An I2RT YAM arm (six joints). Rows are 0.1 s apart.
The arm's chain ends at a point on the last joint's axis. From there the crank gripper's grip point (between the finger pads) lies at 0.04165 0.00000 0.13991 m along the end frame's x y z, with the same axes.
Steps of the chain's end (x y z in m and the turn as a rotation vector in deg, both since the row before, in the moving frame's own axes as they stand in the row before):
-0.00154, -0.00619, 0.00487, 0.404, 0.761, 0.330
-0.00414, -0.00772, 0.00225, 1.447, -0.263, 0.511
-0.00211, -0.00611, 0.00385, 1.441, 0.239, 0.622
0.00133, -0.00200, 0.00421, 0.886, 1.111, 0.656
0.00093, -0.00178, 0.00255, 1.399, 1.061, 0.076
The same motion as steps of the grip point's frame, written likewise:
0.00032, -0.00693, 0.00430, 0.404, 0.761, 0.330
-0.00477, -0.01089, 0.00240, 1.447, -0.263, 0.511
-0.00151, -0.00917, 0.00364, 1.441, 0.239, 0.622
0.00404, -0.00366, 0.00336, 0.886, 1.111, 0.656
0.00352, -0.00513, 0.00171, 1.399, 1.061, 0.076

